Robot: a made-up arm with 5 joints.
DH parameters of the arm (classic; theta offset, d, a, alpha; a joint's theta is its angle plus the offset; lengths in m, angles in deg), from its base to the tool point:
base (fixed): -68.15 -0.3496 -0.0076 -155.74
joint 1: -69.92 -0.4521 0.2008 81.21
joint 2: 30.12 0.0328 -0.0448 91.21
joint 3: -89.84 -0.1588 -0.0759 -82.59
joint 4: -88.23 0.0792 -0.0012 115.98
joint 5: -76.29 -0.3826 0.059 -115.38
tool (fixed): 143.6 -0.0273 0 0
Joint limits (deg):
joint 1: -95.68..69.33
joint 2: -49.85..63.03
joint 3: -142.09..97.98
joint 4: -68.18..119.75
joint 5: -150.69..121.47
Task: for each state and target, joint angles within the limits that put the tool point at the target. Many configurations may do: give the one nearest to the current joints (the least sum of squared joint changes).
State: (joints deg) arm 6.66 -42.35 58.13 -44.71 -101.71
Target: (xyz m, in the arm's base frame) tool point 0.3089 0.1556 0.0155
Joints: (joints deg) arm -4.35 -16.68 67.09 -3.48 -100.95
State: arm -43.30 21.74 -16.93 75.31 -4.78
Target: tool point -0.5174 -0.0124 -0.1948
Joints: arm -48.19 61.70 22.82 110.42 -9.36
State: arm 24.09 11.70 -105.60 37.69 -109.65
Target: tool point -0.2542 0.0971 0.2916
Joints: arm 61.24 20.63 -142.09 -10.14 -102.37
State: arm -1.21 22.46 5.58 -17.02 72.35
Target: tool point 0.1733 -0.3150 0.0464
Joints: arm 14.87 -0.23 14.16 -9.50 78.44
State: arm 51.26 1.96 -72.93 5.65 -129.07
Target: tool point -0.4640 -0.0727 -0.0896
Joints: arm 67.35 10.37 -78.21 14.67 -129.18
